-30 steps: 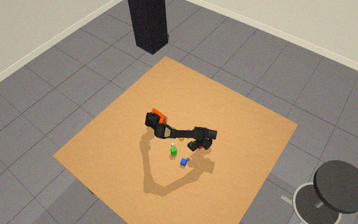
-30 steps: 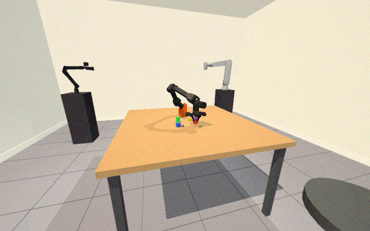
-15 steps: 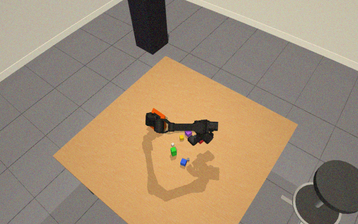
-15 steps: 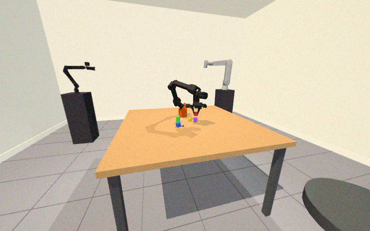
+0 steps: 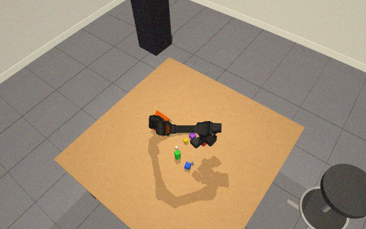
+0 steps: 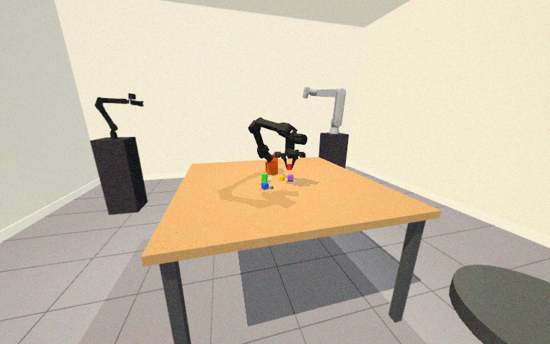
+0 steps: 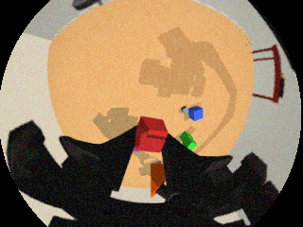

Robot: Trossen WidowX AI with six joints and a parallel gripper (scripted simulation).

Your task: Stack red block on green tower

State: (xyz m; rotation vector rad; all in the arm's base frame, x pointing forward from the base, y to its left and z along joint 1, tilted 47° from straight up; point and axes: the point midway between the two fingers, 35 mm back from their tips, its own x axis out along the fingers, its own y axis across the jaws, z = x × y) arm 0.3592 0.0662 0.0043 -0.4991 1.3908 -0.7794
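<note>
Now: the blue block 10 mm behind my gripper tip, 150 mm to the right of it and 110 mm below it. From my gripper tip the other things lie so: red block: 10 mm above; then yellow block: 150 mm behind, 10 mm to the right, 110 mm below; then purple block: 130 mm behind, 50 mm to the left, 110 mm below.
</note>
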